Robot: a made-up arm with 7 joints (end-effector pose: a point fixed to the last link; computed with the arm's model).
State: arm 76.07 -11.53 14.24 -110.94 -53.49 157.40 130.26
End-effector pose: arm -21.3 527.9 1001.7 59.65 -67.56 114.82
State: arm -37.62 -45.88 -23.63 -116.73 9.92 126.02 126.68
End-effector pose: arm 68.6 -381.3 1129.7 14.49 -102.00 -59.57
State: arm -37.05 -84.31 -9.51 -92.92 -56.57 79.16 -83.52
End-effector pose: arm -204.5 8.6 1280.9 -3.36 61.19 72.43
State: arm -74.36 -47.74 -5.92 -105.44 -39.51 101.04 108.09
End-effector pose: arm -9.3 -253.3 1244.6 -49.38 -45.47 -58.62
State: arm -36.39 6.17 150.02 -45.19 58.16 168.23 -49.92
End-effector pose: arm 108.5 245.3 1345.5 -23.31 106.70 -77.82
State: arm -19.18 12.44 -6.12 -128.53 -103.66 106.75 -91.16
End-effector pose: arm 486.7 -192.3 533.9 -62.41 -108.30 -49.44
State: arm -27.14 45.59 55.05 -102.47 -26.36 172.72 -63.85
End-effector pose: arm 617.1 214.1 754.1 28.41 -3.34 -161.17
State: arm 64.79 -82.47 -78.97 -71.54 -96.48 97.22 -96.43
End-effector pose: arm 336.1 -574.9 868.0 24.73 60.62 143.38
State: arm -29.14 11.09 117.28 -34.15 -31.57 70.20 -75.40
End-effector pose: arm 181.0 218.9 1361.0 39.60 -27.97 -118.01
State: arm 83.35 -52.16 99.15 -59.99 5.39 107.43 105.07
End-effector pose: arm -422.8 -356.5 1020.5 -58.00 11.02 -123.57
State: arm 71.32 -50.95 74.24 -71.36 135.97 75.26 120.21
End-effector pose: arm -477.9 -74.4 1049.5 38.62 136.96 98.85
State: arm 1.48 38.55 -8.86 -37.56 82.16 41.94 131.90
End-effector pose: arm 626.2 17.7 978.1 88.53 20.11 -6.00
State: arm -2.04 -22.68 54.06 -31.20 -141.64 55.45 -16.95
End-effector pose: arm -107.3 119.4 1397.7 -41.53 9.65 31.43
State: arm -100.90 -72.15 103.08 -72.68 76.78 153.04 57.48
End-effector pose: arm 557.3 291.6 847.3 22.18 -63.63 69.70
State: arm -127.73 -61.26 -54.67 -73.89 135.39 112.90 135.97
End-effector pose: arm -232.2 438.5 1132.5 -12.81 167.95 -54.80
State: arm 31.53 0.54 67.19 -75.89 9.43 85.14 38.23
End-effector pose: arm 22.2 546.7 1095.4 57.07 32.26 164.10
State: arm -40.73 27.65 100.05 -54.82 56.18 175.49 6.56
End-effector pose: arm 513.5 18.5 1163.9 59.06 -138.65 65.11
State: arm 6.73 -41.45 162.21 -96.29 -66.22 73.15 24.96
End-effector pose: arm -536.5 155.2 542.4 111.46 -19.69 -92.53
